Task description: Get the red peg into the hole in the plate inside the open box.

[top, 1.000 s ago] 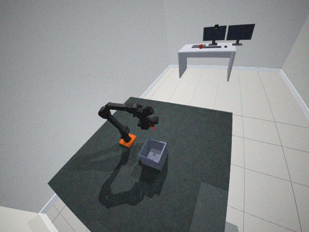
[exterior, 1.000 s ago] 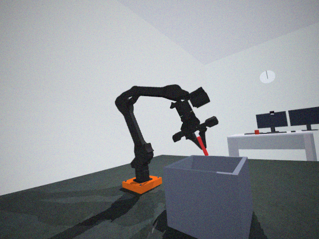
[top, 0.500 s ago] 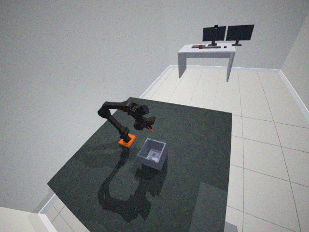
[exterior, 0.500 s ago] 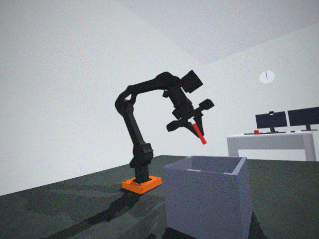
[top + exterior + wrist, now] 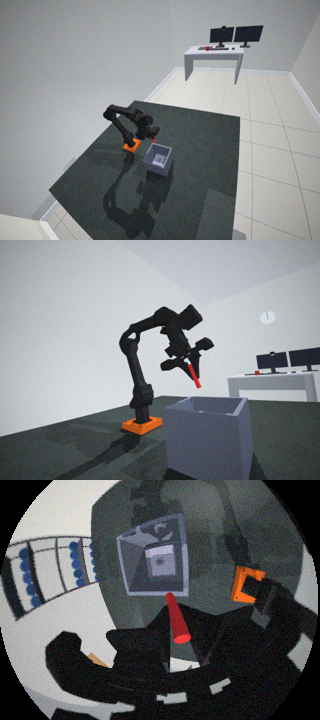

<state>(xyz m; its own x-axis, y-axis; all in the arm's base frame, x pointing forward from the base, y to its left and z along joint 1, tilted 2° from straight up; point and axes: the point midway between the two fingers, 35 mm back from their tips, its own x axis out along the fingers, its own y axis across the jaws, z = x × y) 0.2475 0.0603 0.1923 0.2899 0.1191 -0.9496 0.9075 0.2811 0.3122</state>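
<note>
Right now my gripper tip is 70 mm short of the plate, 60 mm to the left of it and 150 mm above it. Round my gripper tip: red peg: 10 mm above.
</note>
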